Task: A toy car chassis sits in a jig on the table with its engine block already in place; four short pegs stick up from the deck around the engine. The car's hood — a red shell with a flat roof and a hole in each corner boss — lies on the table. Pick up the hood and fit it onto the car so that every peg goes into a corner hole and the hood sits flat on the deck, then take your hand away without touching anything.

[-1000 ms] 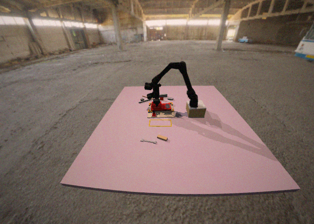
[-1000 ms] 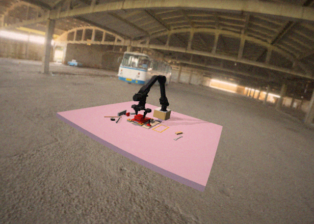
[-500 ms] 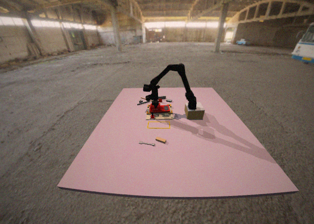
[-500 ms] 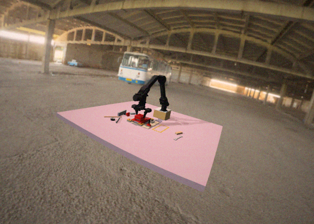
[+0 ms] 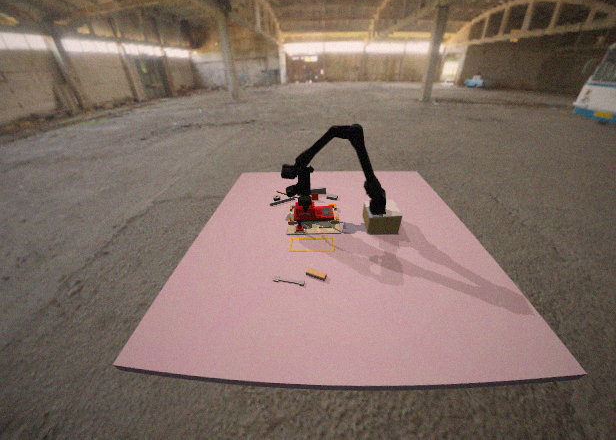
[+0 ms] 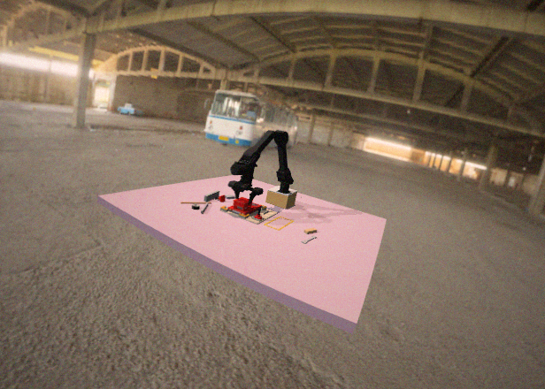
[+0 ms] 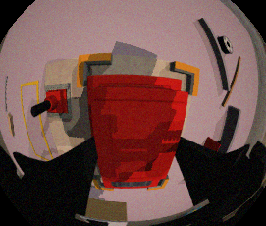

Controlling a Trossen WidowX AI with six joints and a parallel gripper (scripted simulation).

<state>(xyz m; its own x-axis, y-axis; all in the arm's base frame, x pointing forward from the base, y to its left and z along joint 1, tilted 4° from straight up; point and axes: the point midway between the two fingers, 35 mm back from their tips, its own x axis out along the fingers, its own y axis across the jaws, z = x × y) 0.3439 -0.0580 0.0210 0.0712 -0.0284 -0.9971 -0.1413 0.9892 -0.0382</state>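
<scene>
My gripper tip is now 1 cm below the red hood. Round my gripper tip: grey wrench (1 cm ahead, 41 cm to the left, 5 cm below); then wooden block (8 cm behind, 38 cm to the left, 4 cm below).
</scene>
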